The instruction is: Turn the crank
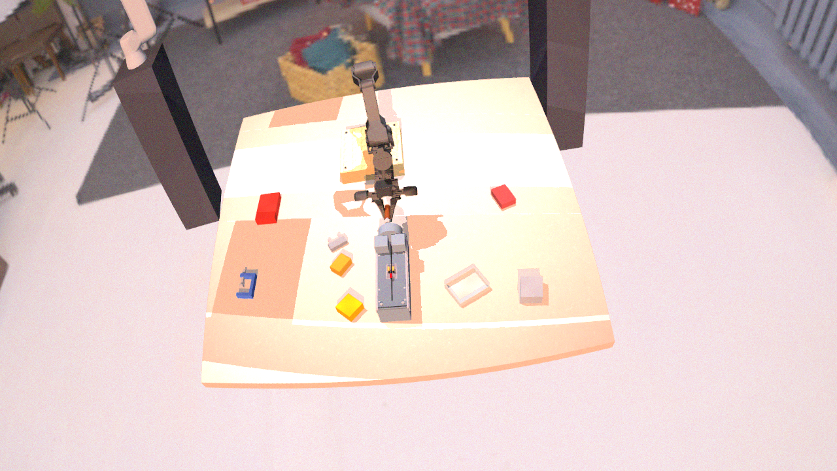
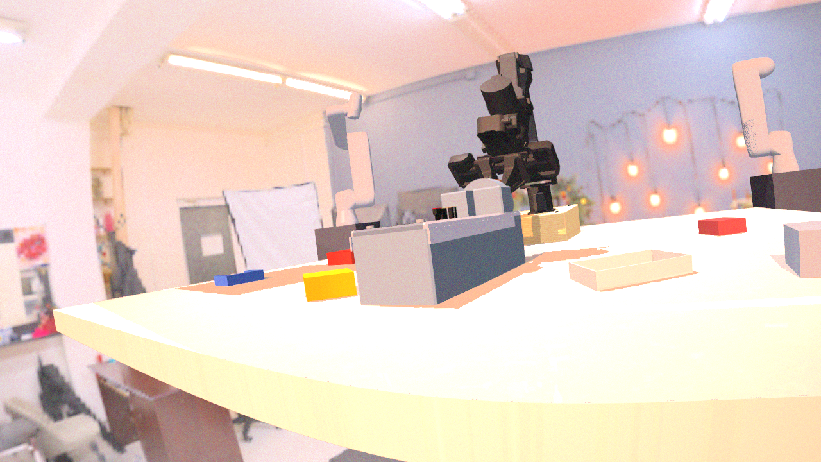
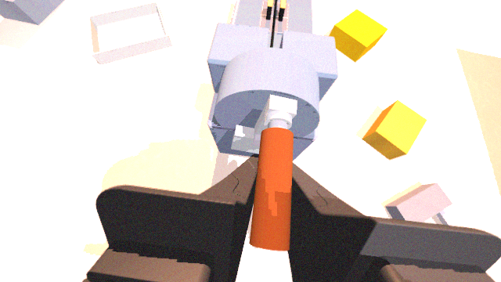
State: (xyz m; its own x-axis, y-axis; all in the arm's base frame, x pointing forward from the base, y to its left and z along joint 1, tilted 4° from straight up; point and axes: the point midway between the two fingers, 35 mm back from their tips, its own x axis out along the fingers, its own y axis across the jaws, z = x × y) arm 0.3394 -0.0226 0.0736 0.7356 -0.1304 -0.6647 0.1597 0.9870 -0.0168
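Right now my gripper tip is 20 mm past the orange crank handle and 30 mm below it. Also, from my gripper tip: shallow white tray 230 mm ahead, 180 mm to the left, 90 mm below; then red pointer 190 mm ahead, 30 mm to the right, 10 mm below; then yellow cube 220 mm ahead, 170 mm to the right, 80 mm below.
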